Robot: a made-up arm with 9 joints. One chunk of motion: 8 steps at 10 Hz.
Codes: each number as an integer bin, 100 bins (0 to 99) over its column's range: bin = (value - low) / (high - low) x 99, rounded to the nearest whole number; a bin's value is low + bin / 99 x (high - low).
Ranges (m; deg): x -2.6..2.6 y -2.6..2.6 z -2.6..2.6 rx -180..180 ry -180..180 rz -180..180
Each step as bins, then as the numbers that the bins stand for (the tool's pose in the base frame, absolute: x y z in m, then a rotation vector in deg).
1 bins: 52 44 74 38 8 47
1 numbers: 0.1313 -0.2889 1.2869 -41.82 -150.91 -9.09
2 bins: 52 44 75 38 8 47
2 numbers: 0.1313 -0.2889 1.3394 -41.82 -150.91 -9.09
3 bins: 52 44 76 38 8 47
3 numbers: 0.1313 -0.2889 1.3919 -41.82 -150.91 -9.09
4 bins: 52 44 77 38 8 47
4 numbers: 0.1313 -0.2889 1.4444 -41.82 -150.91 -9.09
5 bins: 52 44 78 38 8 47
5 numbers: 0.1313 -0.2889 1.4970 -41.82 -150.91 -9.09
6 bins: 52 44 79 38 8 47
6 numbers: 0.1313 -0.2889 1.5495 -41.82 -150.91 -9.09
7 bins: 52 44 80 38 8 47
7 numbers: 0.1313 -0.2889 1.6020 -41.82 -150.91 -9.09
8 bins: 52 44 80 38 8 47
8 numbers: 0.1313 -0.2889 1.6020 -41.82 -150.91 -9.09
